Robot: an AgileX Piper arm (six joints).
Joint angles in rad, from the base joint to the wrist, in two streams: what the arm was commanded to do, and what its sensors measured. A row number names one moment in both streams.
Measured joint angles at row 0:
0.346, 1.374, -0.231, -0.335, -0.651, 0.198
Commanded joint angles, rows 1 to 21:
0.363, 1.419, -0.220, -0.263, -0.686, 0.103
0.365, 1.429, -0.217, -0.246, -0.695, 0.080
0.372, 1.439, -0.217, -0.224, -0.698, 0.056
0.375, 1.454, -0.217, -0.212, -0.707, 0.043
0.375, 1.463, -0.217, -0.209, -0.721, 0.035
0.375, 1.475, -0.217, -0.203, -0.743, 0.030
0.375, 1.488, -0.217, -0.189, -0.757, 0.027
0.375, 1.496, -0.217, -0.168, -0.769, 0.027
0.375, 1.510, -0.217, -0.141, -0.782, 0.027
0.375, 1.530, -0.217, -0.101, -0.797, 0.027
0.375, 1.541, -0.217, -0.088, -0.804, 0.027
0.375, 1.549, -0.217, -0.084, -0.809, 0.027
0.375, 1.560, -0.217, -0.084, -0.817, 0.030
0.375, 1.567, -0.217, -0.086, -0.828, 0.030
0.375, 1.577, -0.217, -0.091, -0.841, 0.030
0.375, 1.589, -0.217, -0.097, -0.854, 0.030
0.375, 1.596, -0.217, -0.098, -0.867, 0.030
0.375, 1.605, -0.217, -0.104, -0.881, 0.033
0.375, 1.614, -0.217, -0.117, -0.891, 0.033
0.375, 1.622, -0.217, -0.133, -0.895, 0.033
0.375, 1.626, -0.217, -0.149, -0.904, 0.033
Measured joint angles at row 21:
0.373, 1.613, -0.221, -0.113, -0.866, 0.038
